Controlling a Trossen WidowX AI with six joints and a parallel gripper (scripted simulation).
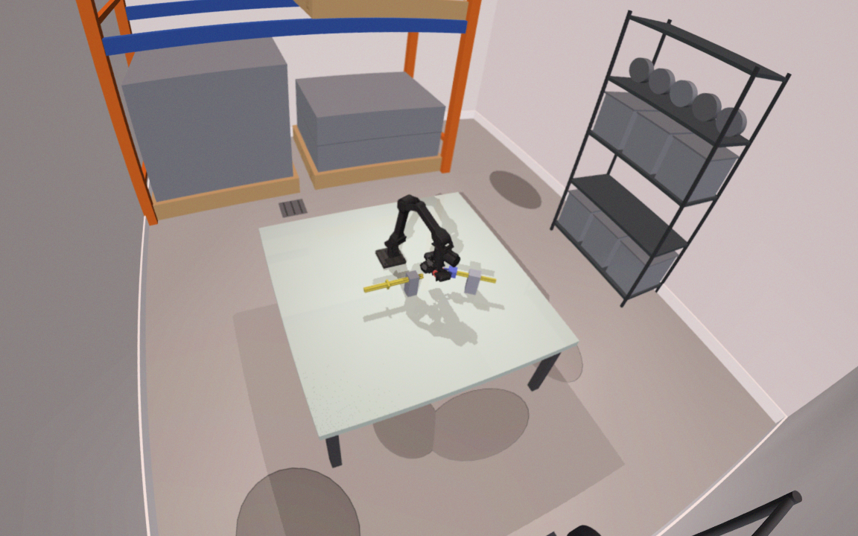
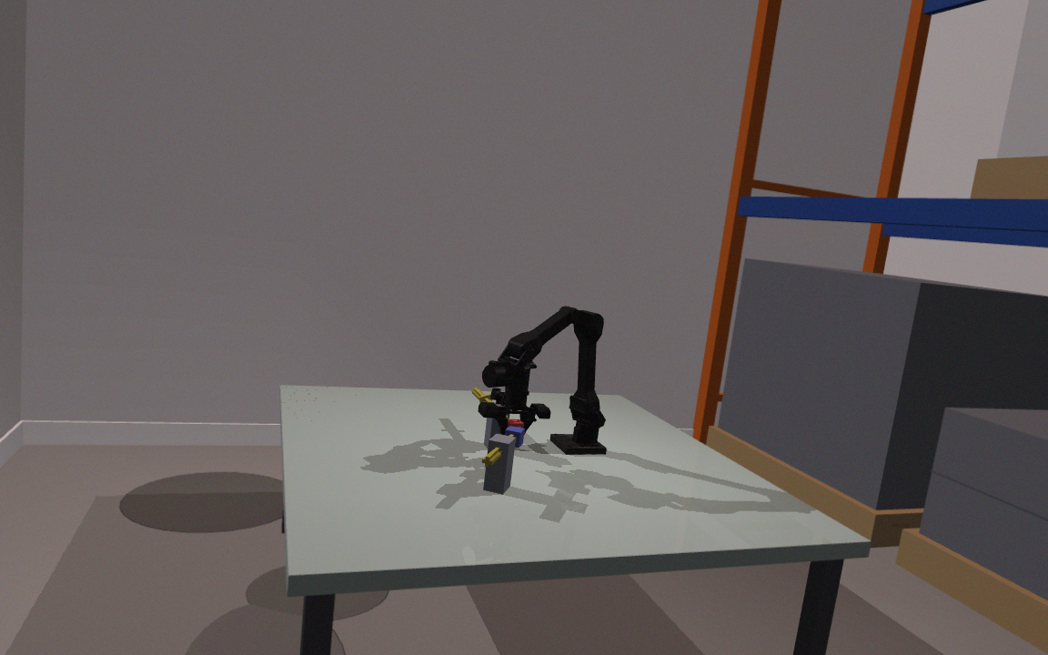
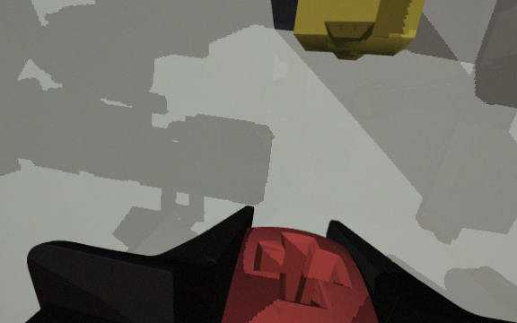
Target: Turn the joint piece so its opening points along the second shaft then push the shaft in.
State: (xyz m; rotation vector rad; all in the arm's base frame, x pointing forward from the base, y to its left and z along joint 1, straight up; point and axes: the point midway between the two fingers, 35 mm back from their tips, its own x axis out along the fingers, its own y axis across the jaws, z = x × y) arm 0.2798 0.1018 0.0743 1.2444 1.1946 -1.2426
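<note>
Now: the red joint piece 2 cm to the left of my gripper tip and 4 cm above it.
</note>
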